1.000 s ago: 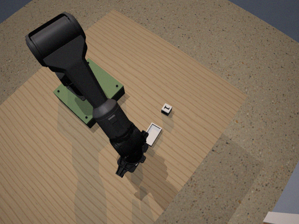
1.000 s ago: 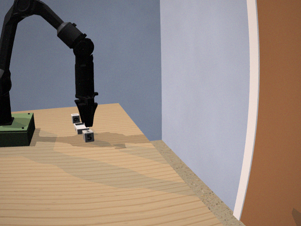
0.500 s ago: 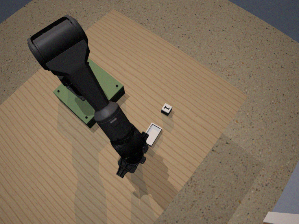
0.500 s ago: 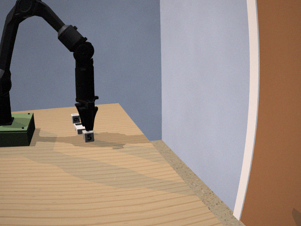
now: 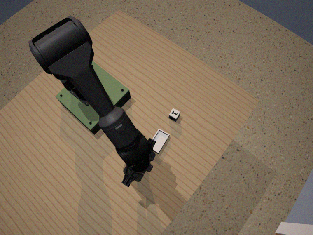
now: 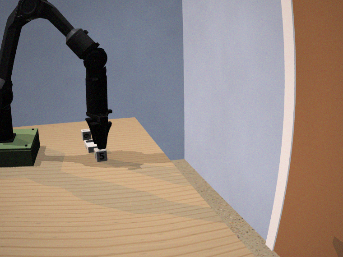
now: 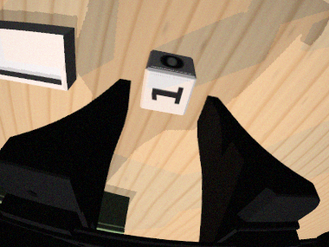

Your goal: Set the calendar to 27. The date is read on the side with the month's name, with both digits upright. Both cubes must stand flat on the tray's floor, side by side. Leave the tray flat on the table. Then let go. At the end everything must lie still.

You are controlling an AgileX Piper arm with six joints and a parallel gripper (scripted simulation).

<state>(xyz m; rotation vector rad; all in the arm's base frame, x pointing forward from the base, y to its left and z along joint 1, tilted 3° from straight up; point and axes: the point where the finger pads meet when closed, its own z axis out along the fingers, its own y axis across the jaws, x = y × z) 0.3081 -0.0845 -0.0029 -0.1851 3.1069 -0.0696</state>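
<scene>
Right now the white tray is 11 cm to the left of my hand, 3 cm below it and 1 cm behind it.
</scene>
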